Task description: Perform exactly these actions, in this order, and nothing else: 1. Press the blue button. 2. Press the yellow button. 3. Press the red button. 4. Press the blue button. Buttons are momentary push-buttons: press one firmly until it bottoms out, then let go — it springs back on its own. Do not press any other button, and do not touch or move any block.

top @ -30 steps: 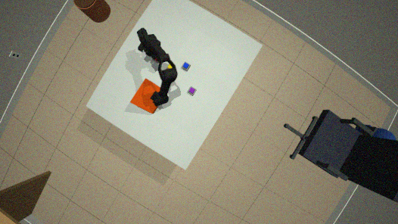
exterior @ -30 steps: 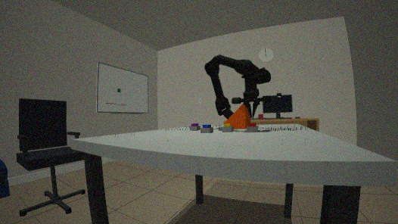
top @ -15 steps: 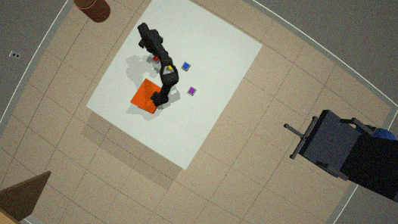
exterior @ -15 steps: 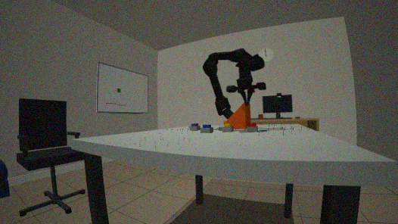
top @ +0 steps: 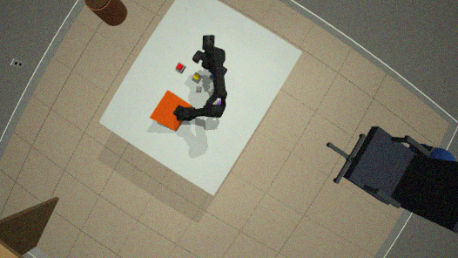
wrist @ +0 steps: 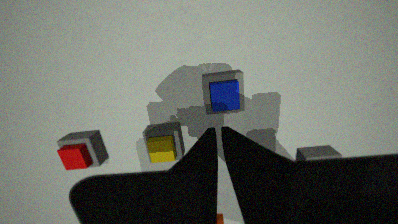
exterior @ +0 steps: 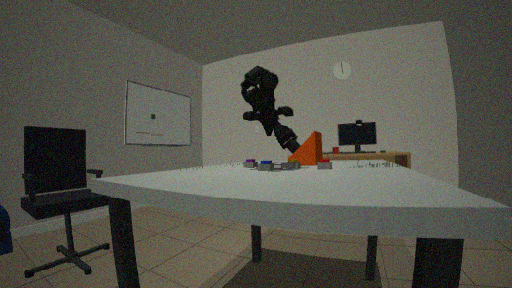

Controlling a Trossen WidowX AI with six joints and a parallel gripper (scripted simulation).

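The blue button lies 20 mm to the right of my gripper tip and 100 mm below it. The rest, counted from my gripper tip: red button 80 mm behind, 190 mm to the left, 100 mm below; then yellow button 70 mm behind, 70 mm to the left, 100 mm below; then small grey block 120 mm behind, 20 mm to the left, 120 mm below.
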